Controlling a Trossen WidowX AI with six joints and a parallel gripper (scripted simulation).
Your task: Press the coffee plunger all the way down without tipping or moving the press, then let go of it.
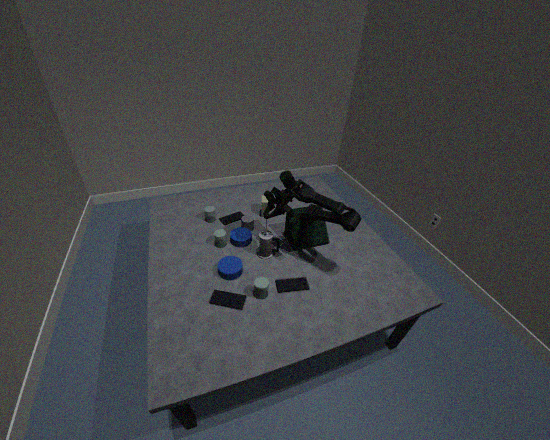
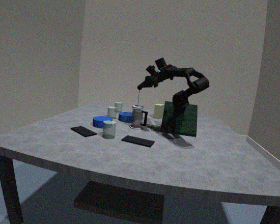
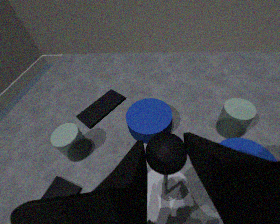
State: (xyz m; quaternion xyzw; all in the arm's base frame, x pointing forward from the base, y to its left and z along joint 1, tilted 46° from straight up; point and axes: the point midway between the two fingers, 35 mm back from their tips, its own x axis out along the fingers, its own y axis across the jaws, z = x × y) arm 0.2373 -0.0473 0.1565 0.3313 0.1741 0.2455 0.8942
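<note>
Right now the coffee press is 130 mm below my gripper tip and 20 mm behind it. Round my gripper tip: cream block: 360 mm to the right, 200 mm below, 120 mm behind.
</note>
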